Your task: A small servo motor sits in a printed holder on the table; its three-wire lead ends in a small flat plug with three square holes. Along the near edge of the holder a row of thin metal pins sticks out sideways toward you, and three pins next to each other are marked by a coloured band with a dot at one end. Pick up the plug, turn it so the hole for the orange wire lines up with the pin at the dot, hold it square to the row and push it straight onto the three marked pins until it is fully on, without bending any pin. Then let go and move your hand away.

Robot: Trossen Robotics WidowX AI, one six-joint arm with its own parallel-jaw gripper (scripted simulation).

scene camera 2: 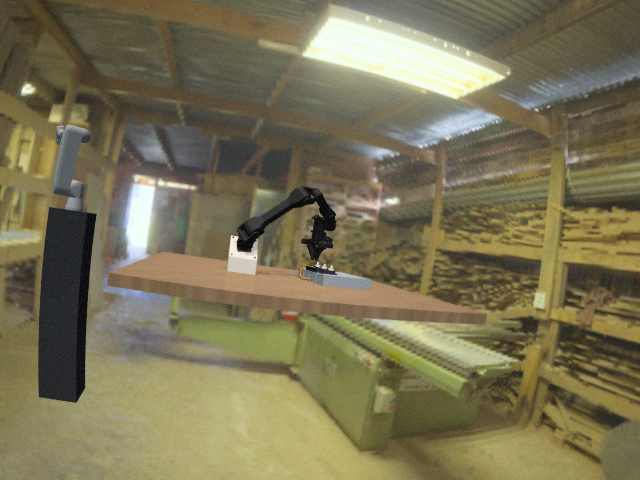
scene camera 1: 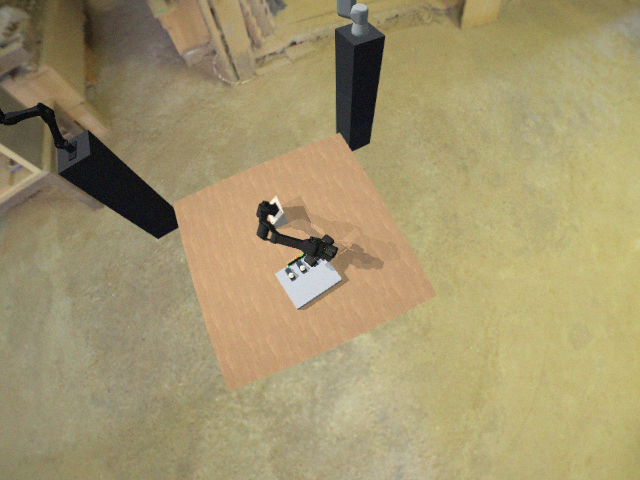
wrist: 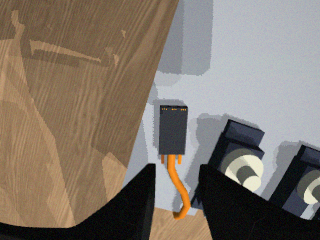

Observation:
I see my gripper and a grey printed holder.

